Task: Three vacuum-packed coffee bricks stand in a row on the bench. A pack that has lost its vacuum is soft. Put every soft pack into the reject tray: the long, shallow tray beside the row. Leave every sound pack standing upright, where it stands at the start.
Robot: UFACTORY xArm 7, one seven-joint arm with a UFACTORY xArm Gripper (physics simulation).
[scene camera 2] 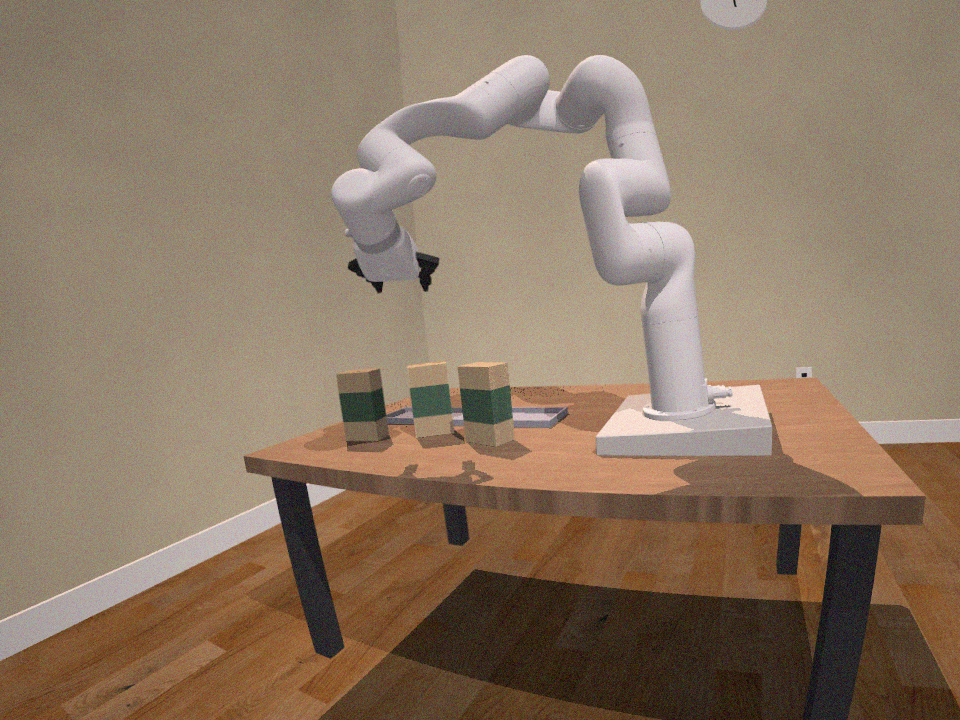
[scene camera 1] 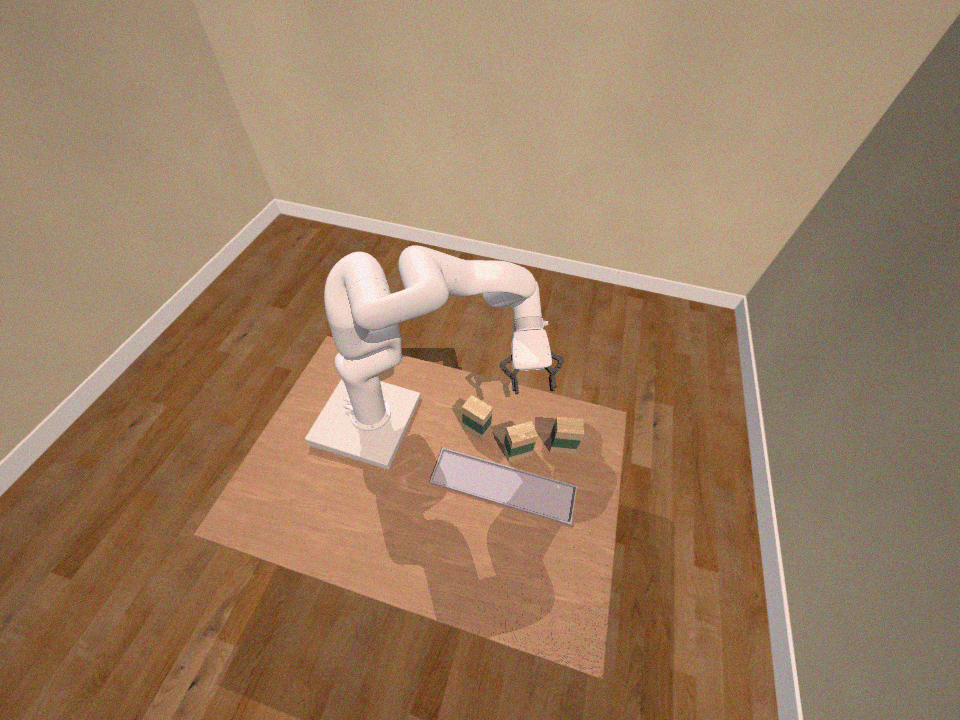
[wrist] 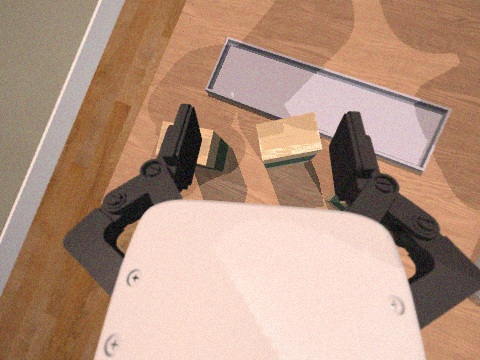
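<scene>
Three coffee packs, tan with a green band, stand upright and apart on the bench. The pack nearest the arm's base is mostly hidden by the gripper in the wrist view. The middle pack stands close to the tray. The far pack is partly behind a finger in the wrist view. No softness can be told by sight. The long, shallow grey reject tray holds no pack. My gripper is open and empty, high above the packs.
The wooden bench carries the packs, the tray and the arm's white base plate. The bench edge lies beyond the far pack. Shadows of the arm fall across the bench and the tray.
</scene>
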